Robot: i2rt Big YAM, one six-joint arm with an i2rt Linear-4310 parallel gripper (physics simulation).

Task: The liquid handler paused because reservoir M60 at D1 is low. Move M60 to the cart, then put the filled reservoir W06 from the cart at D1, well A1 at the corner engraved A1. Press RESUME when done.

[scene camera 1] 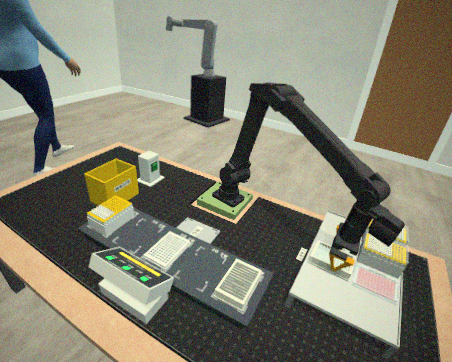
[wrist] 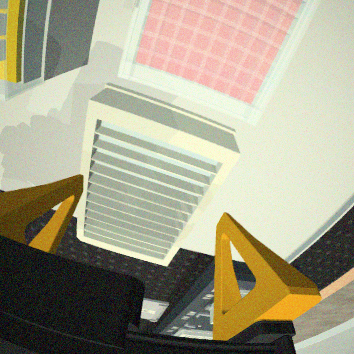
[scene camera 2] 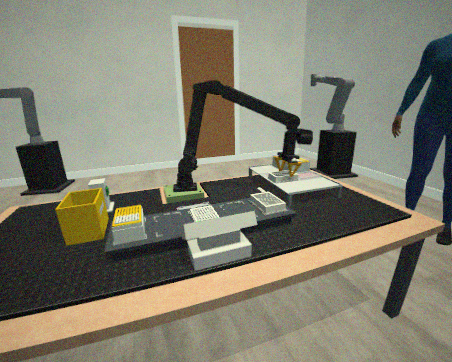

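Labels:
Looking at a white cart tray, I see that [scene camera 1: 328, 291] and [scene camera 2: 299, 186] are the same spot on it. For a yellow bin, too, [scene camera 2: 82, 215] and [scene camera 1: 98, 187] are the same spot.

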